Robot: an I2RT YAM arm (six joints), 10 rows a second.
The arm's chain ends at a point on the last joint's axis. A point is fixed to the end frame.
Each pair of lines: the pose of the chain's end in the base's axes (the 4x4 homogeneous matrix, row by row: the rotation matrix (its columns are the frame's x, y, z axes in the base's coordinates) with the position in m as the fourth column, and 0 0 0 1 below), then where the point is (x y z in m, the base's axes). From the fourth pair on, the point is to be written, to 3 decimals.
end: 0.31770 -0.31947 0.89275 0.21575; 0.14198 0.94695 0.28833 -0.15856; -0.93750 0.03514 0.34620 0.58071; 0 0 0 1
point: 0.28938 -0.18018 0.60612
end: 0.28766 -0.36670 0.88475 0.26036; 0.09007 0.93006 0.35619 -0.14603; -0.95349 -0.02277 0.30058 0.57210; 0 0 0 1
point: 0.33559 -0.16210 0.59695
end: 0.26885 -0.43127 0.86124 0.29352; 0.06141 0.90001 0.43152 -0.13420; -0.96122 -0.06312 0.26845 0.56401; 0 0 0 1
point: 0.36999 -0.14373 0.58843
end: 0.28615 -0.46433 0.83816 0.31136; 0.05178 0.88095 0.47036 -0.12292; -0.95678 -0.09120 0.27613 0.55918; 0 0 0 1
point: 0.388 -0.129 0.585
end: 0.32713 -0.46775 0.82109 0.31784; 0.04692 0.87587 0.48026 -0.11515; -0.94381 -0.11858 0.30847 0.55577; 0 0 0 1
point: 0.393 -0.120 0.585
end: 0.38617 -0.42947 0.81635 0.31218; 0.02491 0.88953 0.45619 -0.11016; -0.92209 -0.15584 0.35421 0.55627; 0 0 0 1
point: 0.385 -0.117 0.590
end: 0.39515 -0.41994 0.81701 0.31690; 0.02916 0.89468 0.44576 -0.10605; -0.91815 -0.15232 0.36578 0.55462; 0 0 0 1
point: 0.389 -0.114 0.589
